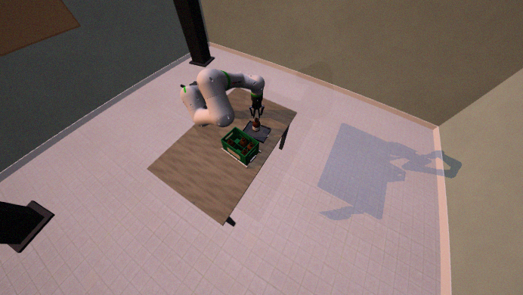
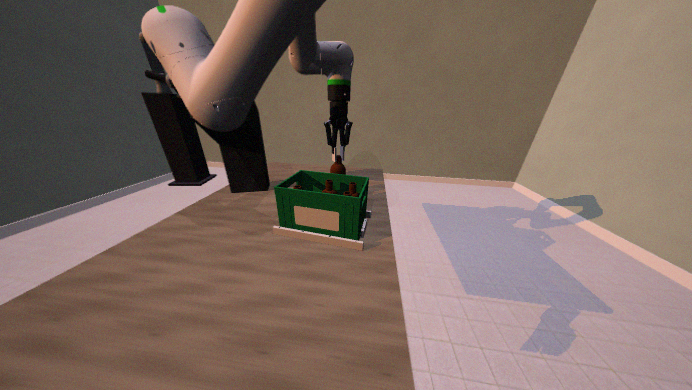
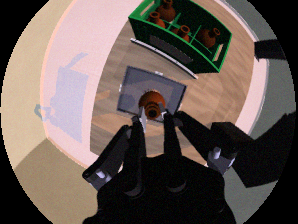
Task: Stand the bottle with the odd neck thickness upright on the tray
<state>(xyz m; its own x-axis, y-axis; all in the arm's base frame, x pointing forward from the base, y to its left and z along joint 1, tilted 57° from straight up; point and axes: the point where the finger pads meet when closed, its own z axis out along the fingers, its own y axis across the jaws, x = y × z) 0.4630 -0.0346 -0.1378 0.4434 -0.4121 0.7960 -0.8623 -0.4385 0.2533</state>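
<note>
Now: the brown bottle 9 cm below my hand. Also, from my hand: dark tray (20 cm below); green crate (27 cm to the right, 13 cm below, 5 cm behind).
</note>
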